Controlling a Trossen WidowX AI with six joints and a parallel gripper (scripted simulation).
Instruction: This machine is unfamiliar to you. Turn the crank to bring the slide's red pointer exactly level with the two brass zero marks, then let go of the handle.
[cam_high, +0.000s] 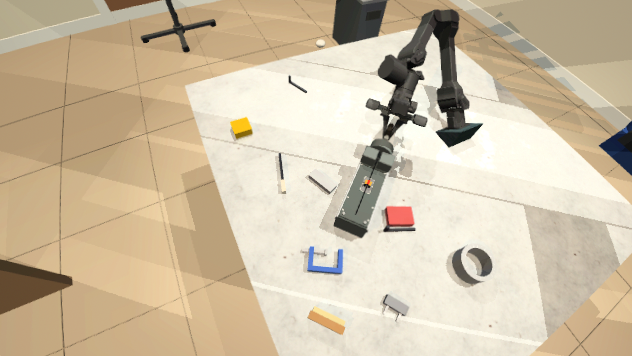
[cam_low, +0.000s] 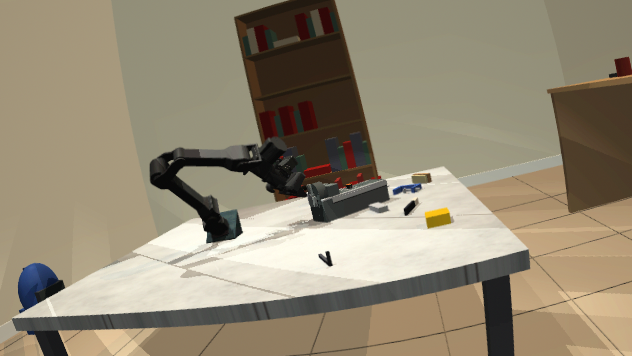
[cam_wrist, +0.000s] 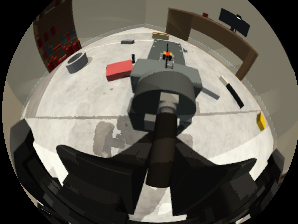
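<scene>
My gripper tip is 140 mm short of the red pointer, 90 mm to the right of it and 10 mm above it. The rest, counted from my gripper tip: grey block (220 mm ahead, 90 mm below, 10 mm to the right); crank handle (30 mm above, 10 mm to the right, 10 mm behind); red block (210 mm to the left, 90 mm ahead, 80 mm below).
</scene>
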